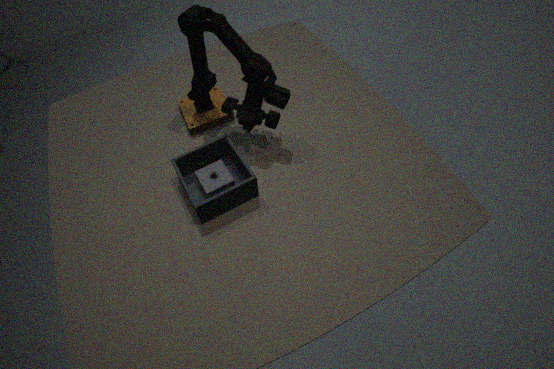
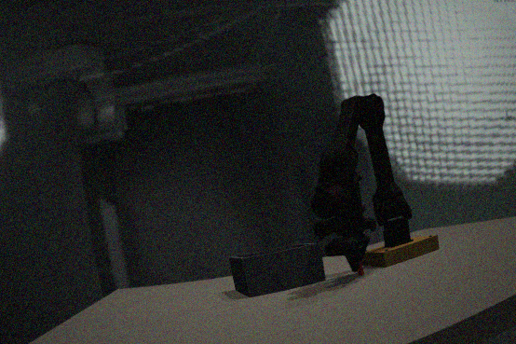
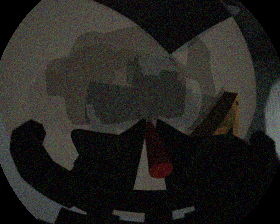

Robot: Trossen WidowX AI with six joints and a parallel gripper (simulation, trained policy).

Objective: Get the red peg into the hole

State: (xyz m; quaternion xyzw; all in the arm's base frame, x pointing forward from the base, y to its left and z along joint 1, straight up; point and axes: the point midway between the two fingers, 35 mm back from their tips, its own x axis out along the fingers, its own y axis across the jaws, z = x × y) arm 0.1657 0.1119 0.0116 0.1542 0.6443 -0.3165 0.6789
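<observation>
My gripper tip is now 170 mm to the left of the pale plate, 160 mm short of it and 30 mm below it. From my gripper tip the other things lie so: red peg: 30 mm above, 10 mm to the left; dark box: 170 mm to the right, 160 mm ahead, 10 mm above.
</observation>
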